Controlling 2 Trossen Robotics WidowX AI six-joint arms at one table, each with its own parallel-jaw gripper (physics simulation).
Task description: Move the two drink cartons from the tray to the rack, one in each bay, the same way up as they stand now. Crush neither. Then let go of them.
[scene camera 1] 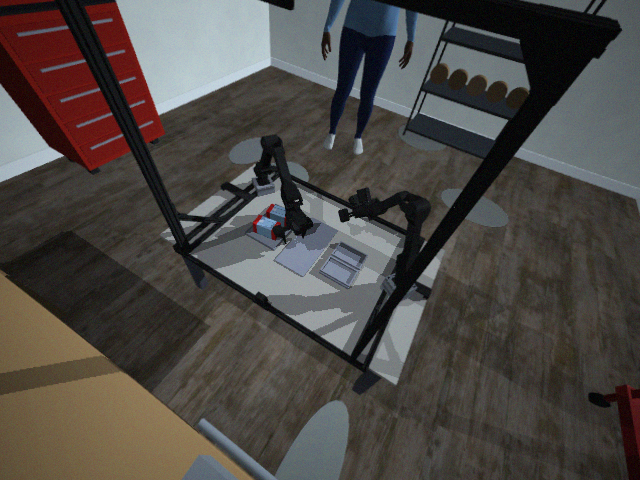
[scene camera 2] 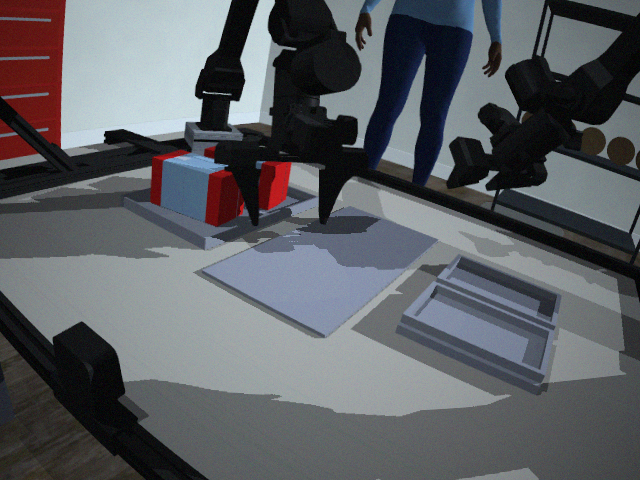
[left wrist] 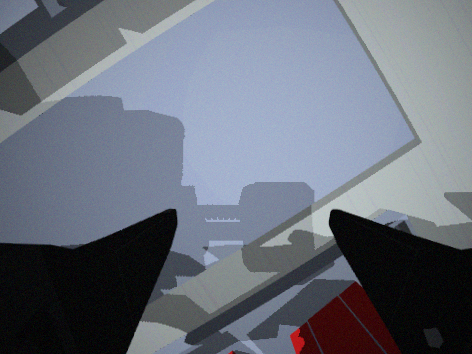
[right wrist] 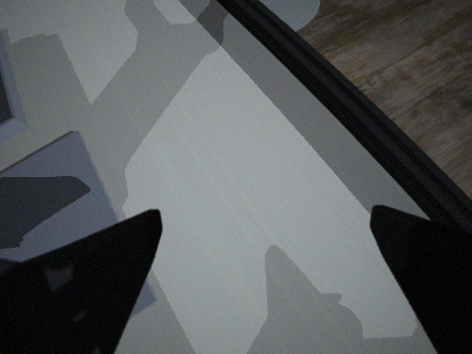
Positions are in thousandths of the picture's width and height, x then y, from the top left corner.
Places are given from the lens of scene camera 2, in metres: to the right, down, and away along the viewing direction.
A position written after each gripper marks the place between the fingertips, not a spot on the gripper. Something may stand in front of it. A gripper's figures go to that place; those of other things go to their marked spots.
left gripper (scene camera 2: 452,468): -0.04, -0.02, 0.58
right gripper (scene camera 2: 730,391): 0.24, -0.09, 0.74
grey mat (scene camera 2: 496,576): 0.00, 0.04, 0.53
